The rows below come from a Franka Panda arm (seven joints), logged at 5 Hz.
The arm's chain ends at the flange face. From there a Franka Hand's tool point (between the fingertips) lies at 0.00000 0.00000 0.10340 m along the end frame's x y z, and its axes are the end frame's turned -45 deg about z.
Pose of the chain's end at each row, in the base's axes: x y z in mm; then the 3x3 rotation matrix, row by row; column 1 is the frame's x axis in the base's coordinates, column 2 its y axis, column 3 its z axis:
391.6 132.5 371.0; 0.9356 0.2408 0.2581; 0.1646 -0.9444 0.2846; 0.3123 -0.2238 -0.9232
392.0 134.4 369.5; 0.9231 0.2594 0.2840; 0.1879 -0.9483 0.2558; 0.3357 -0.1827 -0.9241
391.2 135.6 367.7; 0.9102 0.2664 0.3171; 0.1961 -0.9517 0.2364; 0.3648 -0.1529 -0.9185
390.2 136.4 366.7; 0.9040 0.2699 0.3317; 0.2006 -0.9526 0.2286; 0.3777 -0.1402 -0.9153
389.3 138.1 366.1; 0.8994 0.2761 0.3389; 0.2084 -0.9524 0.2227; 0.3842 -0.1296 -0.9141
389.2 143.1 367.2; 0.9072 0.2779 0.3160; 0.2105 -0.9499 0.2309; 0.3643 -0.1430 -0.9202
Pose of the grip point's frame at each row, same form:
418.3 161.9 275.5; 0.4913 0.8318 0.2581; 0.7842 -0.5514 0.2846; 0.3791 0.0626 -0.9232
421.4 160.8 273.9; 0.4693 0.8362 0.2840; 0.8034 -0.5377 0.2558; 0.3666 0.1082 -0.9241
424.0 160.0 272.7; 0.4552 0.8320 0.3171; 0.8116 -0.5343 0.2364; 0.3661 0.1498 -0.9185
424.5 160.0 272.1; 0.4484 0.8301 0.3317; 0.8154 -0.5317 0.2286; 0.3662 0.1679 -0.9153
424.3 161.1 271.6; 0.4407 0.8312 0.3389; 0.8208 -0.5261 0.2227; 0.3633 0.1800 -0.9141
421.9 167.0 272.1; 0.4450 0.8380 0.3160; 0.8205 -0.5228 0.2309; 0.3587 0.1565 -0.9202

